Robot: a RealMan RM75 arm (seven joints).
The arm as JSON. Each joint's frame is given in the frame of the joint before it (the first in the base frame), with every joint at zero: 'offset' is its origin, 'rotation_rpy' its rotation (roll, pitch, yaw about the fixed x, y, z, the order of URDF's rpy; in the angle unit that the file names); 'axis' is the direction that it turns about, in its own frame. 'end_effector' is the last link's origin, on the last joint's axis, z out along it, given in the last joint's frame.
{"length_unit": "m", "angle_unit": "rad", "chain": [
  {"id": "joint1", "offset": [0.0, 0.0, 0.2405], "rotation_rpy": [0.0, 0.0, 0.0], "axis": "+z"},
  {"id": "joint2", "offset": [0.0, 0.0, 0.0], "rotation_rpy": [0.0, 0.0, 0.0], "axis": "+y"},
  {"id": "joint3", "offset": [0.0, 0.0, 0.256], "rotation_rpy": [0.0, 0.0, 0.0], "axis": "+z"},
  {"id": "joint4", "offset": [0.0, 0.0, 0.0], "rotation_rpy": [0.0, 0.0, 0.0], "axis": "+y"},
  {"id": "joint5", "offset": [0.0, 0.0, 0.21], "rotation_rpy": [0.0, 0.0, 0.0], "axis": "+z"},
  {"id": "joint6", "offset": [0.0, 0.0, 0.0], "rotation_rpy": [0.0, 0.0, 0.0], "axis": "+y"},
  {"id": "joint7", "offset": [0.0, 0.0, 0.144], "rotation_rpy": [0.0, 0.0, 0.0], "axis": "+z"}
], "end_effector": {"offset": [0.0, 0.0, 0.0], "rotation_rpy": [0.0, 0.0, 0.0]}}
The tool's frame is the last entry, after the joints.
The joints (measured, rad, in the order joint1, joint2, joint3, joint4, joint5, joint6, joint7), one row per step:
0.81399 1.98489 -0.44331 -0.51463 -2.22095 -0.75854 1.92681
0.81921 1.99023 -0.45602 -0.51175 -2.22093 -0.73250 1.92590
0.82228 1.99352 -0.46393 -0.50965 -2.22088 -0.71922 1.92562
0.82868 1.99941 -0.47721 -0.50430 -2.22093 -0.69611 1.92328
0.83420 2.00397 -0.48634 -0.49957 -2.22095 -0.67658 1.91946
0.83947 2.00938 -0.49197 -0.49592 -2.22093 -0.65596 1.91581
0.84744 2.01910 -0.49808 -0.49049 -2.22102 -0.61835 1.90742
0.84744 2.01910 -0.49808 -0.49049 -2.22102 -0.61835 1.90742
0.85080 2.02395 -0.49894 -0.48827 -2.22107 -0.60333 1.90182
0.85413 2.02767 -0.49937 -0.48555 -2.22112 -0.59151 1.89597
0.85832 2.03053 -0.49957 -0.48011 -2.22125 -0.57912 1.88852
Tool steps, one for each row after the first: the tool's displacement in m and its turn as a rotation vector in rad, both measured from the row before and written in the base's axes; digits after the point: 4 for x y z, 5 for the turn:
-0.0014 0.0020 -0.0025 0.00566 -0.01523 -0.00300
-0.0010 0.0010 -0.0019 0.00120 -0.00788 -0.00079
-0.0022 0.0017 -0.0038 0.00078 -0.01423 -0.00002
-0.0017 0.0015 -0.0028 0.00195 -0.01242 0.00030
-0.0014 0.0014 -0.0025 0.00523 -0.01036 -0.00147
-0.0017 0.0021 -0.0036 0.01280 -0.01845 -0.00456
0.0000 0.0000 0.0000 0.00000 0.00000 0.00000
-0.0007 0.0007 -0.0018 0.00490 -0.00760 -0.00118
-0.0008 0.0006 -0.0016 0.00302 -0.00673 -0.00005
-0.0008 0.0007 -0.0019 0.00173 -0.00771 0.00009

